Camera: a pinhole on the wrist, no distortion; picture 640 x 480 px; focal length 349.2 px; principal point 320.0 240.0 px. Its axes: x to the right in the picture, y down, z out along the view. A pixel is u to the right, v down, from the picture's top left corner.
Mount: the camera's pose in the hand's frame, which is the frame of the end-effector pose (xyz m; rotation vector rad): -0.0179 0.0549 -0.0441 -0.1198 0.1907 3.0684
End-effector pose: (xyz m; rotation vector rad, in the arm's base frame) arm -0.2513 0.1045 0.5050 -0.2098 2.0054 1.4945
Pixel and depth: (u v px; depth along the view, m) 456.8 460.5 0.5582
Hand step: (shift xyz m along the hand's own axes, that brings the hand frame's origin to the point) -0.3010 -0.2107 0.5329
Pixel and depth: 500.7 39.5 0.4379
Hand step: -0.2581 0.3726 0.3402
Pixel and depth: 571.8 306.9 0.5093
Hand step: -0.4275 0.0445 0.4416
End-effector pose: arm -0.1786 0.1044 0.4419 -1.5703 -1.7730 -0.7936
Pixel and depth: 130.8 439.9 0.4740
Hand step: 0.1839 -0.1694 0.4786
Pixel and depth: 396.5 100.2 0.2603
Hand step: -0.0865 0.1943 0.1962
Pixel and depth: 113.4 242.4 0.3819
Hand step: 0.1786 0.0869 0.3525
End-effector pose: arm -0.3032 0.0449 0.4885 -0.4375 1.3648 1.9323
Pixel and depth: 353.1 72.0 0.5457
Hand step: -0.0912 0.3867 0.4598
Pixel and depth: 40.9 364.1 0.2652
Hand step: 0.1669 -0.0177 0.2470
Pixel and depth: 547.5 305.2 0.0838
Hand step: -0.0795 0.0532 0.0362
